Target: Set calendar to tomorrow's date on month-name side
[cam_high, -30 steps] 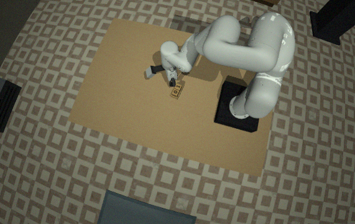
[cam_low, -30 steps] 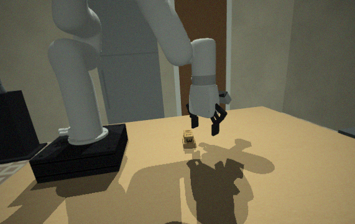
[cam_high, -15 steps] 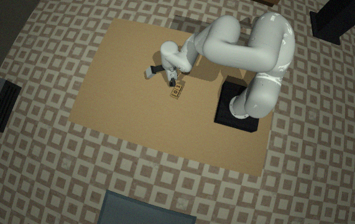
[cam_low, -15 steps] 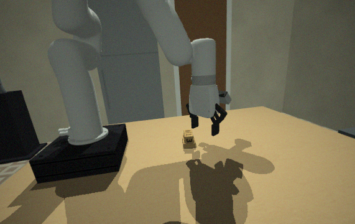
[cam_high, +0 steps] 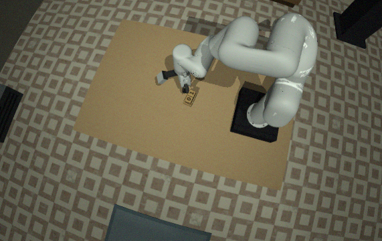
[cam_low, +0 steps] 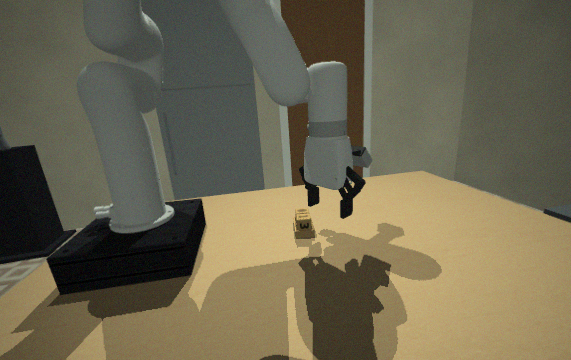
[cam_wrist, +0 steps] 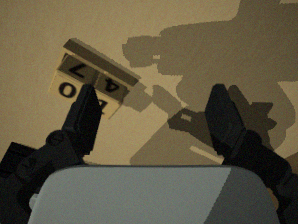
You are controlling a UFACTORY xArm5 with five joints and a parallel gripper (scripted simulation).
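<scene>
My hand is 50 mm past the wooden date cube, 50 mm above it and 30 mm to the right of it. Round my hand: wooden calendar tray: 60 mm below, 50 mm to the left, 50 mm behind.
</scene>
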